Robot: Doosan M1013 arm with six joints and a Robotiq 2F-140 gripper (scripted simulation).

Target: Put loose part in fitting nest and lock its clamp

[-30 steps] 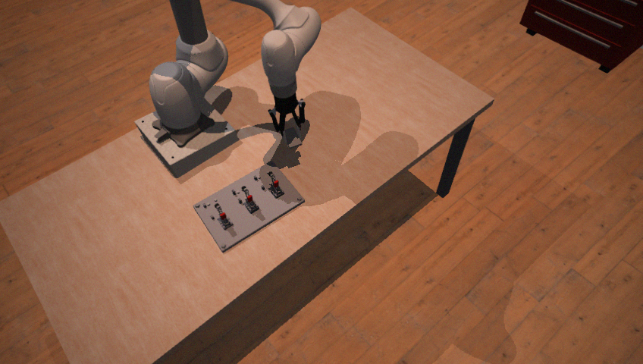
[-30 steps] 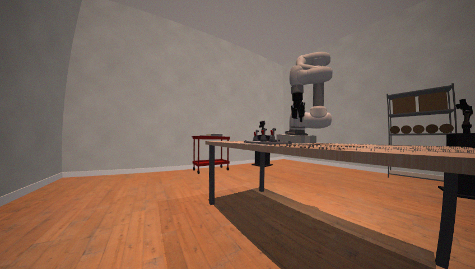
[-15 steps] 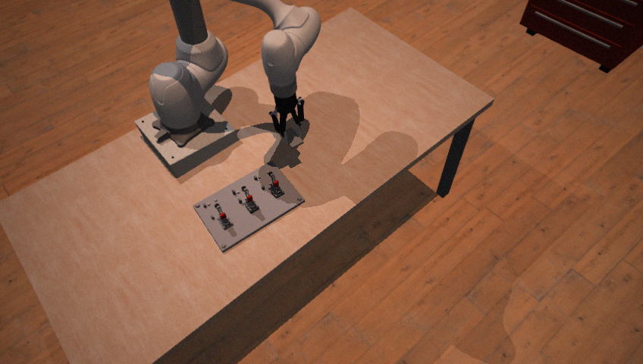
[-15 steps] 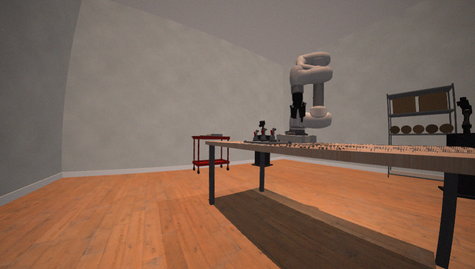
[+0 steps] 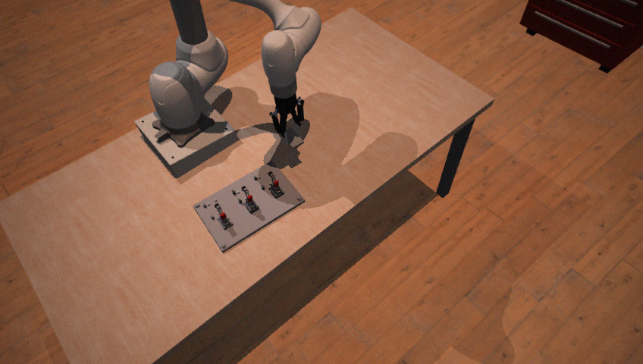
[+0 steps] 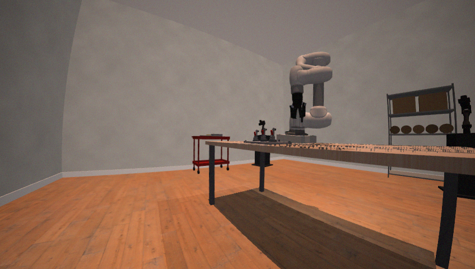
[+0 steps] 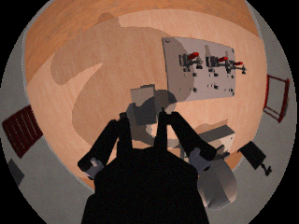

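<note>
My gripper is now 27 cm to the left of the fixture, 15 cm above it and 1 cm short of it. Round my hand: grey plate part (3 cm below).
</note>
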